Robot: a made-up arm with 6 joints. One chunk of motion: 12 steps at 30 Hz.
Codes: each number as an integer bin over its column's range. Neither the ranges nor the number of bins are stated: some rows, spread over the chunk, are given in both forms.
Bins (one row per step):
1: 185 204 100 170 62 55
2: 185 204 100 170 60 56
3: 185 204 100 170 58 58
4: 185 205 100 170 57 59
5: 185 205 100 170 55 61
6: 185 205 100 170 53 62
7: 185 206 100 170 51 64
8: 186 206 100 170 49 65
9: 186 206 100 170 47 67
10: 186 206 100 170 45 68
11: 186 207 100 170 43 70
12: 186 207 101 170 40 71
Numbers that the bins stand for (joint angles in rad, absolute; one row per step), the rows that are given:
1: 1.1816 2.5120 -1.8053 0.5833 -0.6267 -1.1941
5: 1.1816 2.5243 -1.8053 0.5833 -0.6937 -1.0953
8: 1.2021 2.5366 -1.8053 0.5833 -0.7511 -1.0294
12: 1.2021 2.5489 -1.7936 0.5833 -0.8373 -0.9306
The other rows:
2: 1.1816 2.5120 -1.8053 0.5833 -0.6459 -1.1776
3: 1.1816 2.5120 -1.8053 0.5833 -0.6650 -1.1447
4: 1.1816 2.5243 -1.8053 0.5833 -0.6746 -1.1282
6: 1.1816 2.5243 -1.8053 0.5833 -0.7129 -1.0788
7: 1.1816 2.5366 -1.8053 0.5833 -0.7320 -1.0459
9: 1.2021 2.5366 -1.8053 0.5833 -0.7703 -0.9965
10: 1.2021 2.5366 -1.8053 0.5833 -0.7894 -0.9800
11: 1.2021 2.5489 -1.8053 0.5833 -0.8085 -0.9471

